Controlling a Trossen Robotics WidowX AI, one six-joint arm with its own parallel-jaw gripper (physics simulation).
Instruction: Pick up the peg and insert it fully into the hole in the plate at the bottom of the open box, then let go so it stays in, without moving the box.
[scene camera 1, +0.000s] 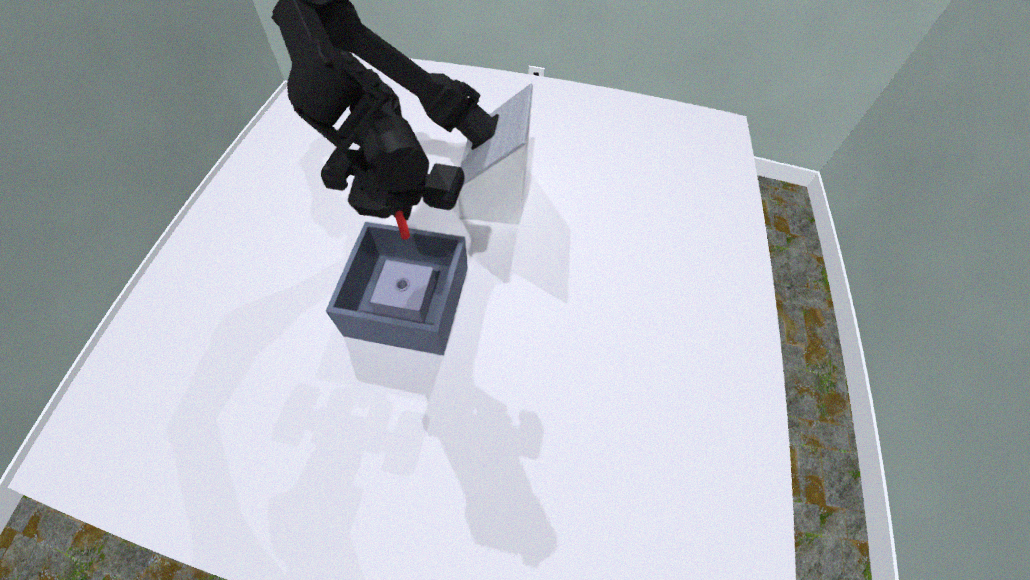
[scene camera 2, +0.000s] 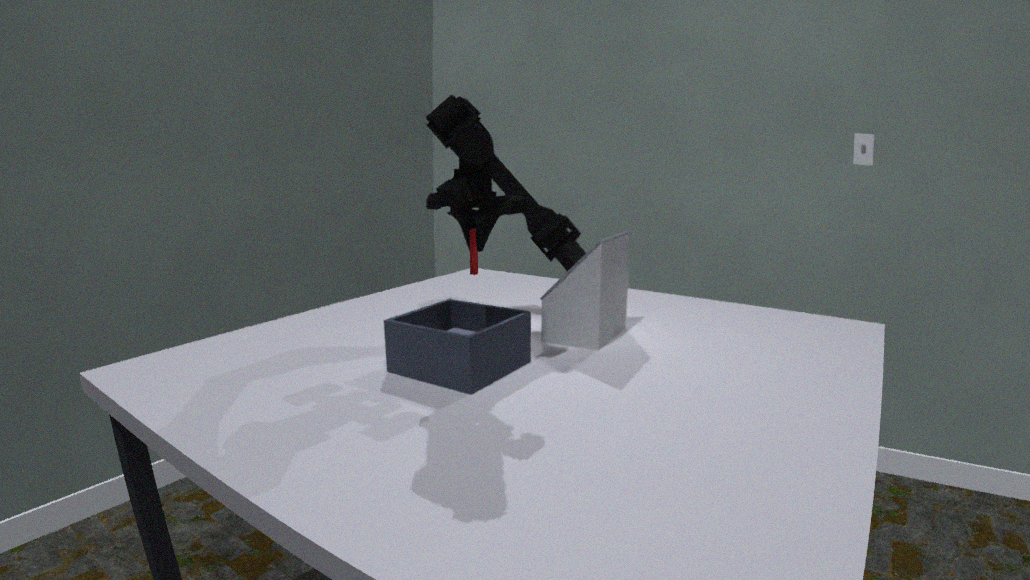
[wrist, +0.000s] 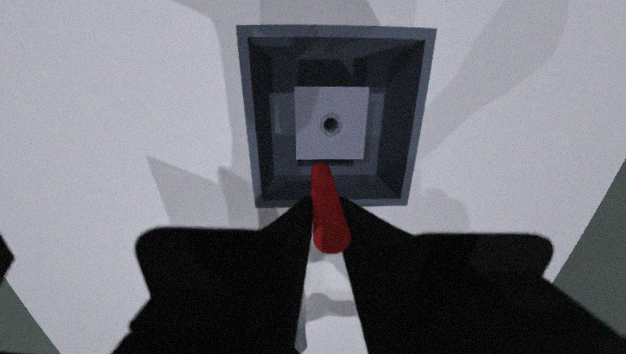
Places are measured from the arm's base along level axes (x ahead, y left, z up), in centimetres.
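Pixels of known places: gripper, fingertip midpoint: (scene camera 1: 402, 216) (scene camera 2: 476, 251) (wrist: 323, 204); arm's base, origin of the base link: (scene camera 1: 485, 132) (scene camera 2: 582, 268).
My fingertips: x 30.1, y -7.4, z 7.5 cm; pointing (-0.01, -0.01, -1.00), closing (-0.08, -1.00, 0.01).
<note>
Ahead of a thing's pixels: the offset from my fingertips to its top centre. Level surfaces: height alone.
The red peg @(dx +0.6, dy +0.0, dz +4.0 cm) (scene camera 1: 402, 225) (scene camera 2: 473, 252) (wrist: 329, 215) is held between the fingertips of my gripper (wrist: 323, 204), which is shut on it. The peg points down, near upright in scene camera 2, with its lower end above the box rim. The open dark blue-grey box @(dx +2.8, dy -2.1, dz -11.5 cm) (scene camera 1: 389, 342) (scene camera 2: 428, 353) (wrist: 243, 115) stands on the table. In scene camera 1 the peg's tip overlaps the box's back wall. A pale square plate @(dx +2.8, dy -2.1, dz -15.2 cm) (scene camera 1: 386, 293) (wrist: 310, 145) lies at the bottom, with a round hole (scene camera 1: 402, 283) (wrist: 330, 124) in its middle. The gripper hides part of the peg's upper end.
A grey wedge-shaped stand (scene camera 1: 493, 194) (scene camera 2: 576, 317) under the arm's base stands behind the box, to its right in scene camera 2. The white table @(dz -21.3 cm) (scene camera 1: 612, 360) (scene camera 2: 648, 446) carries both. Shadows of the arm fall across the table in front of the box.
</note>
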